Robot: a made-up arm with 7 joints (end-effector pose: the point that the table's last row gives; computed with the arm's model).
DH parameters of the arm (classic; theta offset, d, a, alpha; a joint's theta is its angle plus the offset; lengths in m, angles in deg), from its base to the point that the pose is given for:
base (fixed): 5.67 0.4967 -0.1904 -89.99
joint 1: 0 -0.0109 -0.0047 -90.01
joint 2: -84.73 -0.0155 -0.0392 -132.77
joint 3: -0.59 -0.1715 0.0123 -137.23
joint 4: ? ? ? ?
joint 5: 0 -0.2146 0.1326 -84.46
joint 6: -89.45 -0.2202 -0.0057 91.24
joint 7: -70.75 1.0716 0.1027 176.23
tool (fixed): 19.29 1.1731 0 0
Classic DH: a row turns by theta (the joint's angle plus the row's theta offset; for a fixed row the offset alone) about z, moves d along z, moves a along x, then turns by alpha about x.
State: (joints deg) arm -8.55 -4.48 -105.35 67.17 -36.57 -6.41 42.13
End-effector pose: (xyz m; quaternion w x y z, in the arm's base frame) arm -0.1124 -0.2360 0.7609 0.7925 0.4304 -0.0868 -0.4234
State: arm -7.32 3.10 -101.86 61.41 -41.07 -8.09 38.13
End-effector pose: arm -0.1076 -0.2474 0.7479 0.7883 0.4781 -0.0681 -0.3812
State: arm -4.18 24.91 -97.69 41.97 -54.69 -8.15 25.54
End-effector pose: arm -0.1311 -0.2366 0.7579 0.7886 0.5486 -0.1124 -0.2539
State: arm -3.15 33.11 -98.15 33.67 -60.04 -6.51 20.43
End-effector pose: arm -0.1489 -0.2133 0.7793 0.8013 0.5401 -0.1548 -0.2057
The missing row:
joint 4: 85.46 -0.0063 0.0157 84.46
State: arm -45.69 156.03 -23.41 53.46 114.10 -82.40 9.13
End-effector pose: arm 0.0709 0.3937 0.7182 0.4510 0.6541 0.5254 0.3044
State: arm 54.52 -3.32 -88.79 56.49 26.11 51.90 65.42
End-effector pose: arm -0.1338 -0.2109 0.9640 0.4803 -0.2016 -0.1320 -0.8434
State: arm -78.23 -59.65 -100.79 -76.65 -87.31 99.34 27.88
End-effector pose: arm -0.2946 -0.5758 0.5108 0.1211 -0.2091 0.6721 -0.6999
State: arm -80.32 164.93 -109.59 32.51 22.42 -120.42 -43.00
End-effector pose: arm -0.2887 0.2787 0.7789 0.0337 0.6426 0.6943 0.3224
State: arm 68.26 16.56 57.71 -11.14 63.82 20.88 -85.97
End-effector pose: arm -0.7283 -0.0709 0.3534 0.3090 0.5691 -0.0491 -0.7604
